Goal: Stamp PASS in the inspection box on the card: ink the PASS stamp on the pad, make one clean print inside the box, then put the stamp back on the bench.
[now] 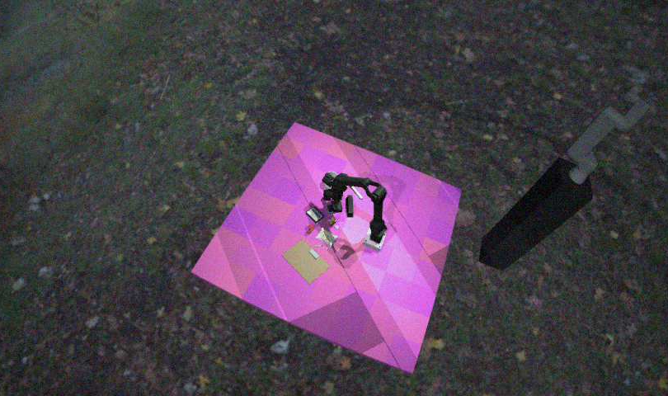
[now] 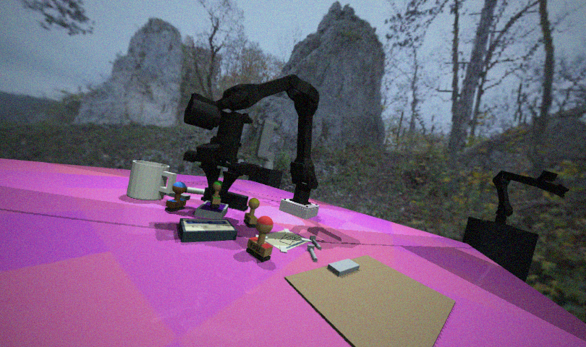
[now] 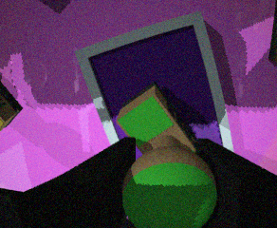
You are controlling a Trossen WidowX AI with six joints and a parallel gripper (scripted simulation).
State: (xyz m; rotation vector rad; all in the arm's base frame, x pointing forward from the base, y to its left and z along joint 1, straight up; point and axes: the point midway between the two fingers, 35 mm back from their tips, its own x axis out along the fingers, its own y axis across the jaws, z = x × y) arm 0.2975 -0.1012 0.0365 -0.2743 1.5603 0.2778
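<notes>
My gripper tip is 4 cm above the purple ink pad. From my gripper tip the other things lie so: blue-knobbed stamp: 7 cm ahead, 5 cm to the right, 2 cm below; black bar: 8 cm behind, 5 cm to the right, 3 cm below; green-knobbed stamp: right at my gripper tip.
</notes>
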